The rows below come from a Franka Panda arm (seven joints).
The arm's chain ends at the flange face. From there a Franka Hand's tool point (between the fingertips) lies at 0.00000 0.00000 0.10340 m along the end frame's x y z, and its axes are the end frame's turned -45 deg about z.
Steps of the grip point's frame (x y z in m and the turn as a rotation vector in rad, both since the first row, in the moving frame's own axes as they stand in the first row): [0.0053, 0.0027, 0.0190, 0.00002, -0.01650, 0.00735]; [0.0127, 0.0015, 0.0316, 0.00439, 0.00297, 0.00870]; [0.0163, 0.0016, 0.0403, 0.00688, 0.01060, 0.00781]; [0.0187, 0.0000, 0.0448, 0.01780, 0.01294, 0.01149]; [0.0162, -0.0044, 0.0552, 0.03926, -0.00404, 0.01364]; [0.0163, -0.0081, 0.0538, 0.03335, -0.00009, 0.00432]
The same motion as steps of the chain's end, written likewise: [0.0069, -0.0030, 0.0190, -0.01165, -0.01168, 0.00735]; [0.0101, -0.0074, 0.0316, 0.00520, -0.00100, 0.00870]; [0.0124, -0.0091, 0.0403, 0.01236, 0.00263, 0.00781]; [0.0136, -0.0110, 0.0448, 0.02174, -0.00344, 0.01149]; [0.0115, -0.0120, 0.0553, 0.02490, -0.03062, 0.01364]; [0.0082, -0.0148, 0.0539, 0.02352, -0.02365, 0.00432]
